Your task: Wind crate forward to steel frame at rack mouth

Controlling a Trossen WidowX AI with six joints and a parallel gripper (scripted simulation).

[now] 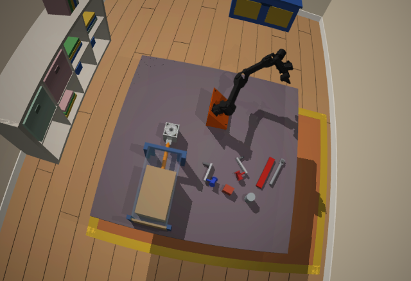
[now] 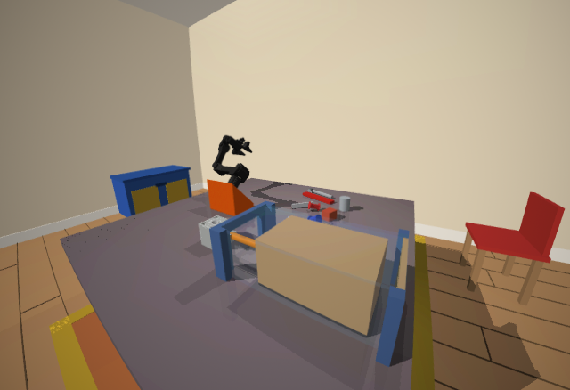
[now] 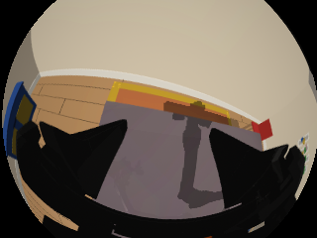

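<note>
The winch handle is 650 mm ahead of my gripper tip, 230 mm below it and 160 mm to the right of it. The rest, counted from my gripper tip: grey crank handle: 750 mm ahead, 360 mm to the right, 230 mm below; red bar: 620 mm ahead, 240 mm below, 10 mm to the left; red grip: 690 mm ahead, 220 mm below, 160 mm to the right.
</note>
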